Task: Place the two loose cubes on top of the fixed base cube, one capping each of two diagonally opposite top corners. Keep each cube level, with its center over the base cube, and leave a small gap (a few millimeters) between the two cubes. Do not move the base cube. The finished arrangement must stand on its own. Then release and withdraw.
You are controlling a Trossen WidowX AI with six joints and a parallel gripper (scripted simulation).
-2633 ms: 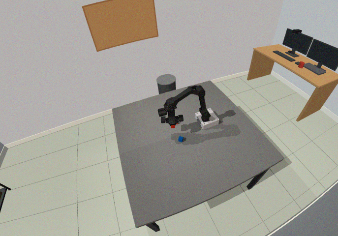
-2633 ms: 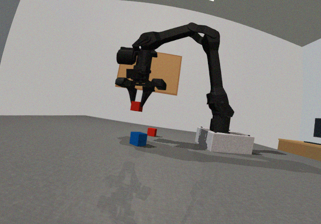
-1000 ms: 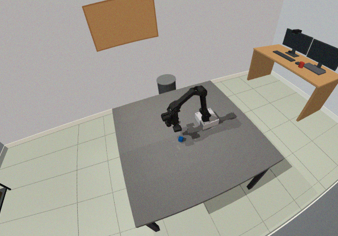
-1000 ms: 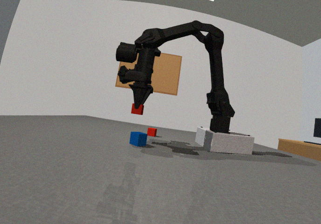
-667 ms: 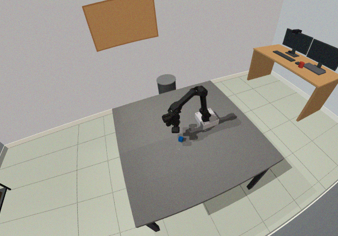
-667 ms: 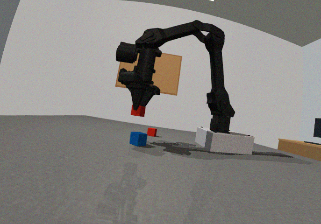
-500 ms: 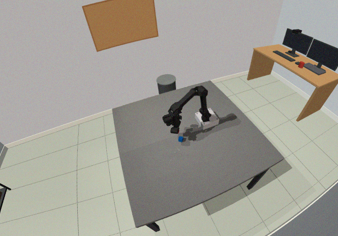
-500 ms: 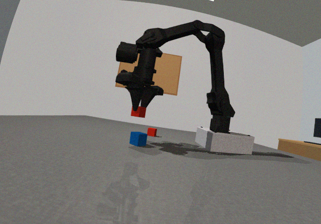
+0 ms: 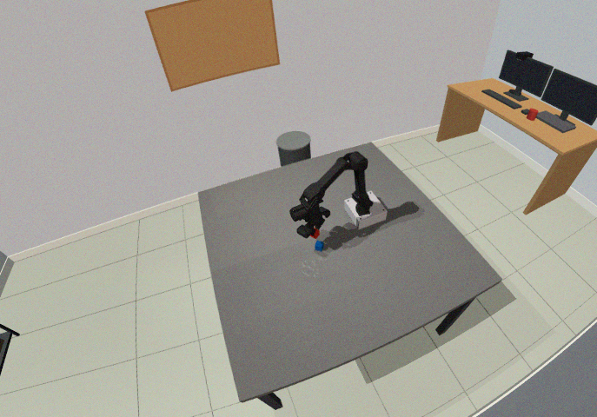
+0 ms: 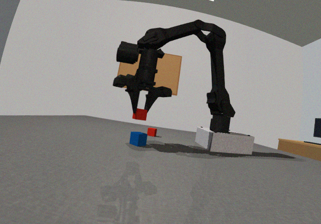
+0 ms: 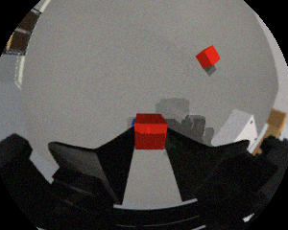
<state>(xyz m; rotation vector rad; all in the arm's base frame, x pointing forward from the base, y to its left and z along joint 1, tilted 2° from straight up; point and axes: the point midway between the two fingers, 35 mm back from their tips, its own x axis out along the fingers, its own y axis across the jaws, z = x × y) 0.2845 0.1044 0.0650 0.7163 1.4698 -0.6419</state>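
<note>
Right now the blue cube is 7 cm below my gripper tip, 3 cm to the left of it and 1 cm behind it. The rest, counted from my gripper tip: red cube 19 cm to the right, 7 cm below, 2 cm behind.
</note>
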